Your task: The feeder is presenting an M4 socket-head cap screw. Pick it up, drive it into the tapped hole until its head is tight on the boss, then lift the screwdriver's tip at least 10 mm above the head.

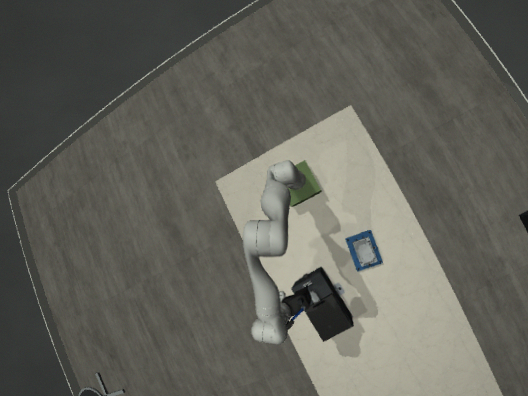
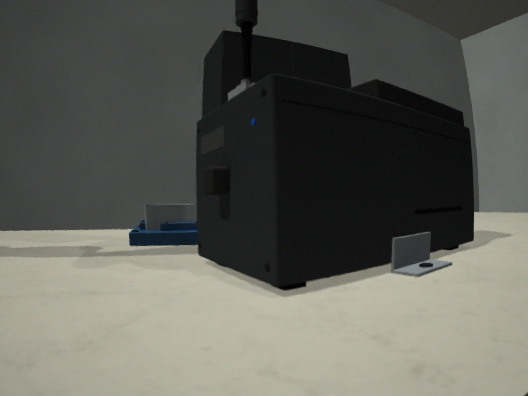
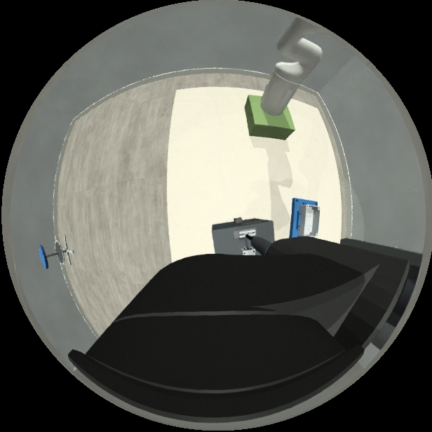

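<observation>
The black screw feeder stands on the table. My screwdriver's thin black tip points down at the light metal pick-up piece on the feeder's top, touching it or very close to it. The screw cannot be made out; the tip hides that spot, so I cannot tell if the tip holds it. The blue fixture with the light grey open housing is beside the feeder. The tapped hole and boss cannot be told apart.
A green block is under the arm's base at the table's far end. A small grey angle bracket sits at the feeder's side. The feeder's raised rear box stands behind the tip.
</observation>
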